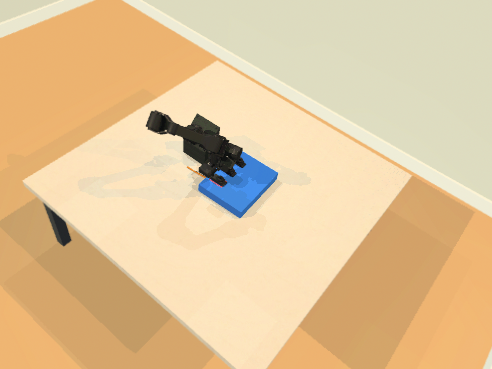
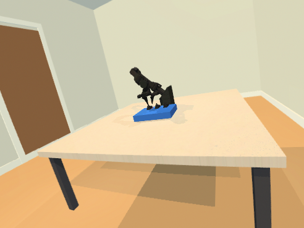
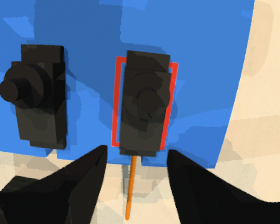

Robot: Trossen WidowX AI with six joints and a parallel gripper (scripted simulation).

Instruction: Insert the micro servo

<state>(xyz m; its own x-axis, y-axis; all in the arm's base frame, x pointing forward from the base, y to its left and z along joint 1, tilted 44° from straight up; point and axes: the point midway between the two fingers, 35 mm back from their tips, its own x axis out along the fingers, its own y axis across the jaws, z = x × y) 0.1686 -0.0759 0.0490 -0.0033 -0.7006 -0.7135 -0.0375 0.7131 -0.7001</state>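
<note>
My gripper tip is 13 cm short of the blue deck, 8 cm to the right of it and 6 cm above it.
</note>
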